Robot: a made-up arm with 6 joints.
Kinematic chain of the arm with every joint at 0, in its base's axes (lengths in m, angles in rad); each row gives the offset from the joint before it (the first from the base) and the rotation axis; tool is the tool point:
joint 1: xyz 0 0 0.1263 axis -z
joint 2: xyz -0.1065 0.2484 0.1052 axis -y
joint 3: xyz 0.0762 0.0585 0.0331 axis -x
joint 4: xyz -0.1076 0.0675 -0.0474 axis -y
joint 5: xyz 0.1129 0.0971 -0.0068 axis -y
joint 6: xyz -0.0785 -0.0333 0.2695 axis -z
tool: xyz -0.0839 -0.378 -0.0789
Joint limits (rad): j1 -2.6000..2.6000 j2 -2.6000..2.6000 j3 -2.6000..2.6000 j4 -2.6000..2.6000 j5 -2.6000..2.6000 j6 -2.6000..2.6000
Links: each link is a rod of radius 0.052 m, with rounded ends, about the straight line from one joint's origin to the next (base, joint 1, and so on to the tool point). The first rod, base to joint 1, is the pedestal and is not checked.
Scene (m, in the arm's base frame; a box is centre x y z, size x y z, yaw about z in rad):
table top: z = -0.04
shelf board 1: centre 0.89 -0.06 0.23 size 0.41 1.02 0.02 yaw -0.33
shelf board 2: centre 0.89 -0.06 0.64 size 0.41 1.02 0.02 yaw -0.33
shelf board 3: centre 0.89 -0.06 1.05 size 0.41 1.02 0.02 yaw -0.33
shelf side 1: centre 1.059 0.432 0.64 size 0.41 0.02 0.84 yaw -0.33
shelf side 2: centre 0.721 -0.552 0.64 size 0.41 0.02 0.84 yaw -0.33
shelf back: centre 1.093 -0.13 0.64 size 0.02 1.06 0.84 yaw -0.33
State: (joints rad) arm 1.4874 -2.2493 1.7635 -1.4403 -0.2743 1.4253
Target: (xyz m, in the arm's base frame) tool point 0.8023 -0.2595 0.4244
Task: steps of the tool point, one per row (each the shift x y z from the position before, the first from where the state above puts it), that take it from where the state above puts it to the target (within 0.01 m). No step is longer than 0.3 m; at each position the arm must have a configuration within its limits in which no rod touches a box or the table.
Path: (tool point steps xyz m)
1: 0.0489 -0.0058 0.0369
2: 0.0572 -0.0248 0.0580
3: 0.0611 -0.0559 0.0764
4: 0.0802 -0.1371 0.0162
5: 0.0554 -0.2011 0.0389
6: -0.0099 -0.2673 0.0367

